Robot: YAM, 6 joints.
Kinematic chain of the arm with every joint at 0, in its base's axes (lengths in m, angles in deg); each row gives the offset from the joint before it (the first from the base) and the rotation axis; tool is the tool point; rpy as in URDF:
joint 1: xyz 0 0 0.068 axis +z
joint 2: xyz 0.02 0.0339 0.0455 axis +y
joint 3: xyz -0.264 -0.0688 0 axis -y
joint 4: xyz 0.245 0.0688 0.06 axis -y
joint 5: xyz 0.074 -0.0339 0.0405 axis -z
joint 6: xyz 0.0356 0 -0.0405 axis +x
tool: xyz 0 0 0 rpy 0 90 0
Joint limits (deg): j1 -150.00..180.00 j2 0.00..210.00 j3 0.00..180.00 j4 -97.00..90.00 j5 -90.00..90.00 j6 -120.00..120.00
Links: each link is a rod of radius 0.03 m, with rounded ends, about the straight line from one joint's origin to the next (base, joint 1, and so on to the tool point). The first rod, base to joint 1, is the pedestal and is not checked.
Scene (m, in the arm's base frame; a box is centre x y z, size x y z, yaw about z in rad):
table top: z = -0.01
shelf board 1: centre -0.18 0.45 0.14 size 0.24 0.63 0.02 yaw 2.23
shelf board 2: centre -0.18 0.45 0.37 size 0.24 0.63 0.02 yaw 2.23
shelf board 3: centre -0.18 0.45 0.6 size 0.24 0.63 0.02 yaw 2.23
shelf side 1: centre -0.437 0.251 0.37 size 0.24 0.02 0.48 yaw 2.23
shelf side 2: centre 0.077 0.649 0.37 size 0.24 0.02 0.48 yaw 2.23
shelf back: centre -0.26 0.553 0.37 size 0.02 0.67 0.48 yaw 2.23
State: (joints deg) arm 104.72 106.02 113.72 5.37 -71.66 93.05
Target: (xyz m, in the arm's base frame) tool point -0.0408 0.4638 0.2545
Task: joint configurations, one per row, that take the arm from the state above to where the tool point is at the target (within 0.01 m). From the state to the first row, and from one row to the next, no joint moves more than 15 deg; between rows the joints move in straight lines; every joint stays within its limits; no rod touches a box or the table.
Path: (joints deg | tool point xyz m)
1: 98.96 92.14 100.83 0.13 -74.69 93.05 | -0.0877 0.3358 0.4864
2: 93.20 78.26 87.93 -5.11 -77.73 93.05 | -0.0503 0.2767 0.4788
3: 84.94 87.01 77.14 -8.23 -77.21 93.05 | -0.0050 0.3375 0.3688
4: 76.69 95.76 66.35 -11.36 -76.68 93.05 | 0.0472 0.3502 0.2544
5: 83.77 106.73 78.95 -6.18 -74.67 93.05 | 0.0104 0.4112 0.2586
6: 90.84 117.70 91.55 -1.01 -72.66 93.05 | -0.0408 0.4638 0.2545

